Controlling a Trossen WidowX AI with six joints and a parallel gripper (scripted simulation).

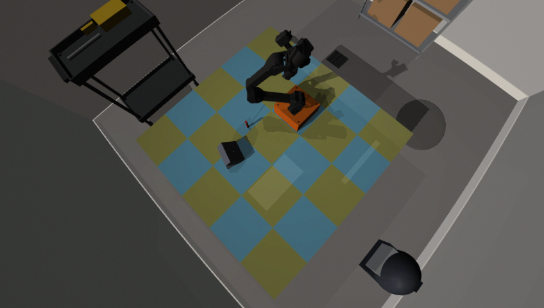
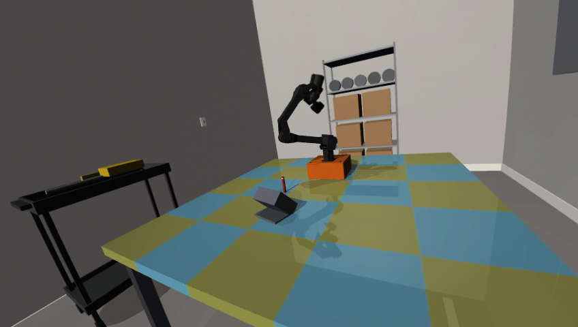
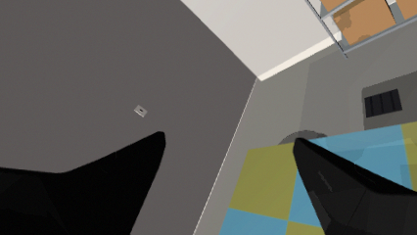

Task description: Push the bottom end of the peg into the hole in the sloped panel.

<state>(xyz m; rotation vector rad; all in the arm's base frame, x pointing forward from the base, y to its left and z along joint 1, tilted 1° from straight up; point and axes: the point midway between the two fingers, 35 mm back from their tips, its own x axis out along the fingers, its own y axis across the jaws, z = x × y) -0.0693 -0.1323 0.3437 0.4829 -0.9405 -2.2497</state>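
Right now my gripper tip is 38 cm short of the red round peg, 3 cm to the right of it and 37 cm above it. Also, from my gripper tip: dark sloped panel (57 cm ahead, 13 cm to the left, 38 cm below).
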